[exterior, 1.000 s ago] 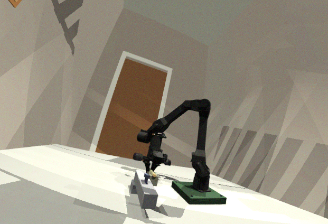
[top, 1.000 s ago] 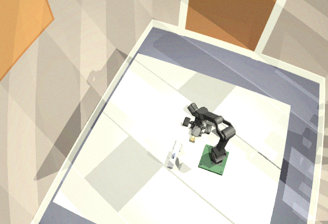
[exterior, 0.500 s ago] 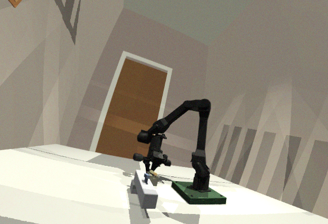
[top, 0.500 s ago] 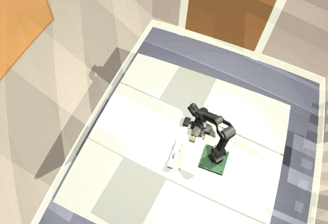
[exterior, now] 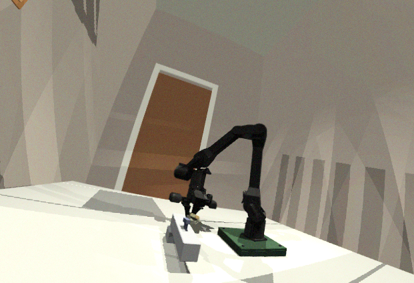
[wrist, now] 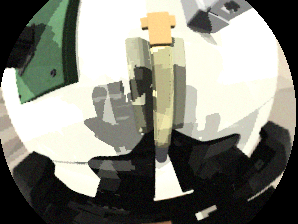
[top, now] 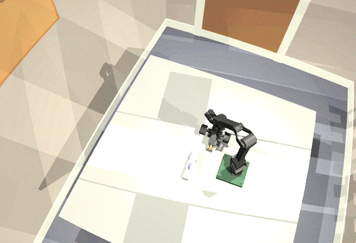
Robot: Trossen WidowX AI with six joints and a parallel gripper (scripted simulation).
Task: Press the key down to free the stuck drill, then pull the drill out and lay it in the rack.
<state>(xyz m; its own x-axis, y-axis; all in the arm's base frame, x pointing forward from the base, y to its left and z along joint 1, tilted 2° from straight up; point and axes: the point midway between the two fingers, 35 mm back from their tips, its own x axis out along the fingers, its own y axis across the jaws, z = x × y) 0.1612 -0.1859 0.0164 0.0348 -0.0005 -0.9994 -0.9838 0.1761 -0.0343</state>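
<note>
My gripper tip is 40 mm to the right of the drill, 40 mm below it and 10 mm short of it. Round my gripper tip: key (230 mm to the left, 120 mm ahead, 40 mm above); grey block fixture (200 mm to the left, 110 mm ahead, 30 mm above).
</note>
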